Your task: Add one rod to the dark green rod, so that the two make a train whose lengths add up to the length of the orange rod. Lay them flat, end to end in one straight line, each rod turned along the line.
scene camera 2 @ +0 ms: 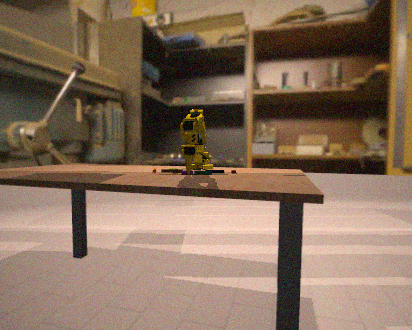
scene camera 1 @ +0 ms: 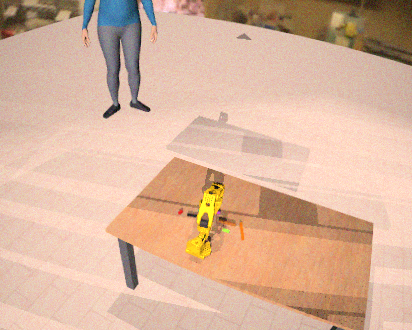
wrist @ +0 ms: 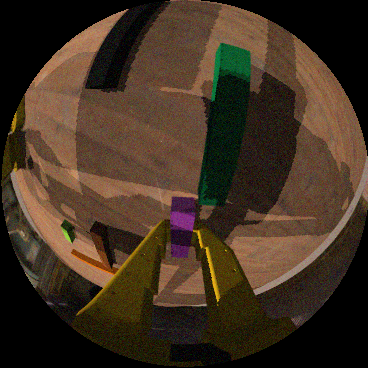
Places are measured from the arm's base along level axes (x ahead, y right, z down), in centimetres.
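Pixels of known places: hand at its tool point: [scene camera 2: 188, 172] [scene camera 1: 215, 212] [wrist: 171, 227]; arm's base at its link origin: [scene camera 2: 199, 168] [scene camera 1: 200, 246].
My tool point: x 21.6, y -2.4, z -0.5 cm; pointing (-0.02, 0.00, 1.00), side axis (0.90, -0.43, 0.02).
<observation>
For each thing: its middle in the pictures, then the offset to it from my tool point. Level surfaces: height alone.
- dark green rod at the middle of its body: [wrist: 225, 122] [scene camera 2: 203, 172] dx -0.7, dy -5.3, dz +0.0 cm
- short purple rod at the middle of its body: [wrist: 180, 232] [scene camera 2: 187, 172] dx +0.6, dy +0.1, dz +0.0 cm
- orange rod at the middle of its body: [wrist: 94, 263] [scene camera 1: 241, 231] dx -5.1, dy +15.4, dz +0.0 cm
- black rod at the middle of its body: [wrist: 128, 25] [scene camera 1: 194, 215] dx -6.6, dy -8.0, dz +0.0 cm
- brown rod at the middle of its body: [wrist: 103, 251] [scene camera 1: 227, 222] dx -3.4, dy +7.5, dz +0.0 cm
- lime rod at the middle of its body: [wrist: 67, 231] [scene camera 1: 226, 230] dx -8.2, dy +8.9, dz +0.0 cm
- red piece at the middle of its body: [scene camera 2: 233, 171] [scene camera 1: 180, 212] dx -7.7, dy -14.8, dz +0.0 cm
- wooden table at its surface level: dz +0.5 cm
The dark green rod [wrist: 227, 130] [scene camera 2: 210, 173] lies flat, its length running away from the gripper in the wrist view. The short purple rod [wrist: 182, 220] [scene camera 2: 185, 173] is by its near end, offset to the left, with its far end close to the green rod's near left corner; whether they touch I cannot tell. My gripper [wrist: 182, 227] is shut on the purple rod, one jaw against each side, low at the table. The orange rod [wrist: 92, 261] [scene camera 1: 242, 231] lies off to the side, partly behind a jaw in the wrist view. In scene camera 1 the arm hides the green rod.
A black rod [wrist: 117, 55] [scene camera 1: 192, 215] lies beyond, left of the green one. A brown rod [wrist: 102, 245] [scene camera 1: 229, 223] and a lime rod [wrist: 67, 231] [scene camera 1: 226, 231] lie near the orange rod. A red piece [scene camera 1: 180, 211] [scene camera 2: 233, 171] lies on the wooden table [scene camera 1: 300, 260].
</observation>
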